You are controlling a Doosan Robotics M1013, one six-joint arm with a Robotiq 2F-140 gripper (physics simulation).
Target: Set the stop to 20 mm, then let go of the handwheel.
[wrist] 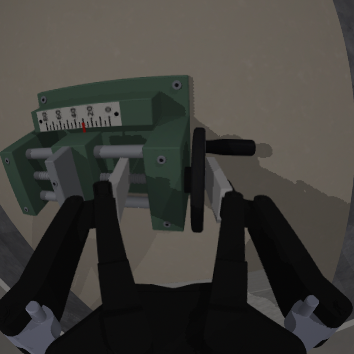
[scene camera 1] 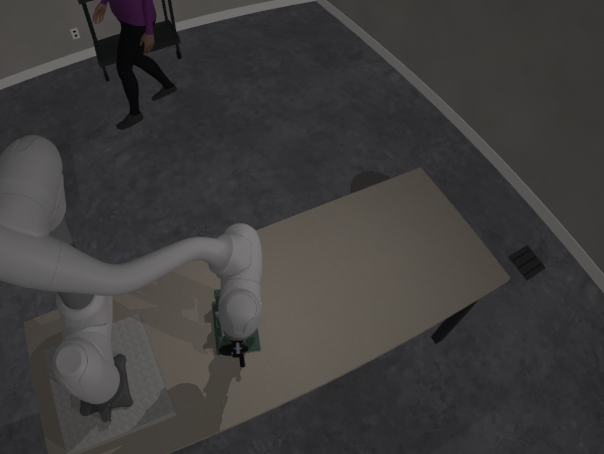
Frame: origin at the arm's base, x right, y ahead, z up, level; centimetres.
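Where they show: arm's base, link origin: (scene camera 1: 103, 385).
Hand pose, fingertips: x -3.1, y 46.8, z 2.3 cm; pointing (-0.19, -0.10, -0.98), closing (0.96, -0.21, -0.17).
Note:
Each offset is from my fingertips to the centre of the thing. "pt": to the spot under its first point. Level surfaces: height alone.
The green stop fixture {pt dx +0.3, dy +6.1, dz -6.2 cm} (scene camera 1: 254, 343) (wrist: 172, 137) stands on the table. Its stop, a green carriage with a grey plate {dx -8.7, dy +0.5, dz +3.6 cm} (wrist: 65, 175), sits on the rods. The red pointer {dx -8.0, dy +5.0, dz -1.6 cm} (wrist: 84, 127) on the white scale {pt dx -4.2, dy +5.0, dz -1.7 cm} (wrist: 116, 120) reads about 30, between the 20 and 40 marks. The black handwheel {pt dx +2.8, dy -3.2, dz +2.4 cm} (scene camera 1: 226, 349) (wrist: 198, 200) is at the fixture's right end in the wrist view, its crank handle {dx +6.0, dy +0.5, dz -2.4 cm} (scene camera 1: 242, 360) (wrist: 232, 147) pointing right. My gripper (scene camera 1: 238, 348) (wrist: 166, 170) is shut on the handwheel, one pad each side of the wheel and end block; the exact contact is hidden.
The wooden table {dz -7.3 cm} (scene camera 1: 370, 260) extends right of the fixture. A second white arm (scene camera 1: 87, 367) stands over a light patterned plate (scene camera 1: 145, 372) at the left, with a dark gripper below it. A person (scene camera 1: 131, 50) and a black cart (scene camera 1: 102, 52) are at the back.

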